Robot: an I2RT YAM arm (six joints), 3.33 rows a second.
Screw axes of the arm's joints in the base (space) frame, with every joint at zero. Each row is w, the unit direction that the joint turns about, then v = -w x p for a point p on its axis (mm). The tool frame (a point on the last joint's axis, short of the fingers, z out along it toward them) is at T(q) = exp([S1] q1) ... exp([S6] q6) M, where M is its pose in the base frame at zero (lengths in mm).
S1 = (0, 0, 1, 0, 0, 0)
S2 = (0, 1, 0, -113.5, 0, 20)
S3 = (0, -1, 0, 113.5, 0, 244)
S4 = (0, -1, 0, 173.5, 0, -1)
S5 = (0, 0, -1, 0, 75, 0)
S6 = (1, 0, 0, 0, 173.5, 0)
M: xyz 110.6 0 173.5 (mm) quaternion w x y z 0.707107 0 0.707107 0
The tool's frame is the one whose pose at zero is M.
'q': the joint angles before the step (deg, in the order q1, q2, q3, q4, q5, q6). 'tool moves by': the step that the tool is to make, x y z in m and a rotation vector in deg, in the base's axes. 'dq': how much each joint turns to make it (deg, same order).
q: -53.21, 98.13, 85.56, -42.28, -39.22, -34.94
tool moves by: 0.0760, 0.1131, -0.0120, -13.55, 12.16, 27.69
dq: 22.54, -0.01, -0.02, -8.95, 12.89, -16.39
